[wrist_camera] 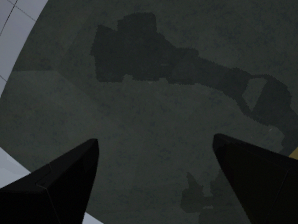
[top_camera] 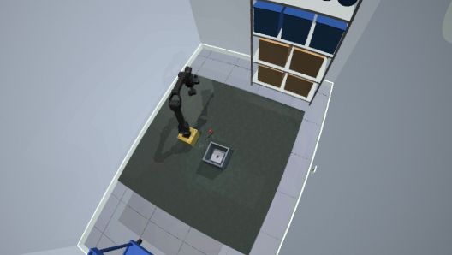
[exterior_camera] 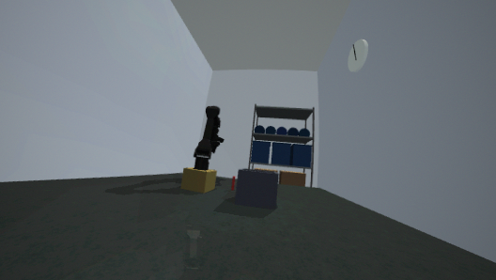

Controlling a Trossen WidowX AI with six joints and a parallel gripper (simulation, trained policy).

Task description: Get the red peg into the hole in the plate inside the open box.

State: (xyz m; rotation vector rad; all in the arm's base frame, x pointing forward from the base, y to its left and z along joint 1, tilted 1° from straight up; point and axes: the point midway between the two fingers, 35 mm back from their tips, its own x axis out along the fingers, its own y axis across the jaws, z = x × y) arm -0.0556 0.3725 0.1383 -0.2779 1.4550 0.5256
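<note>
Now: gripper tip 230 mm short of the red peg, 280 mm to the left of it and 180 mm above it. Also, from my gripper tip: light grey plate 350 mm ahead, 480 mm to the right, 170 mm below.
</note>
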